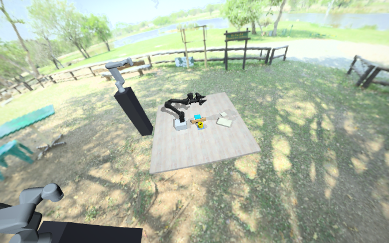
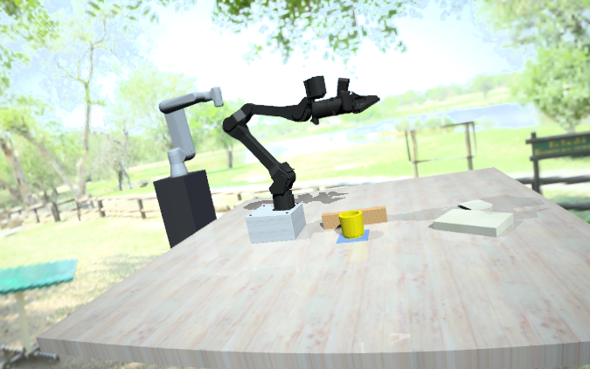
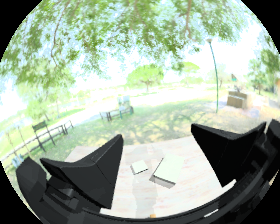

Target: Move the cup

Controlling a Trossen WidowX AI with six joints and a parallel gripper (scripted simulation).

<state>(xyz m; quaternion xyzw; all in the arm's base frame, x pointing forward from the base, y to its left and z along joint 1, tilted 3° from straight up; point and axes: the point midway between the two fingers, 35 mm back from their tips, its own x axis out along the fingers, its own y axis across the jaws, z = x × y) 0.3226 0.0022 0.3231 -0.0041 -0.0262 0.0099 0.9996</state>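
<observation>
My gripper tip is 13 cm past the yellow cup, 11 cm to the left of it and 36 cm above it. The rest, counted from my gripper tip: cyan pad 15 cm behind, 11 cm to the left, 40 cm below; then low wooden bar 14 cm behind, 38 cm below; then light blue pad 13 cm behind, 11 cm to the right, 40 cm below.
</observation>
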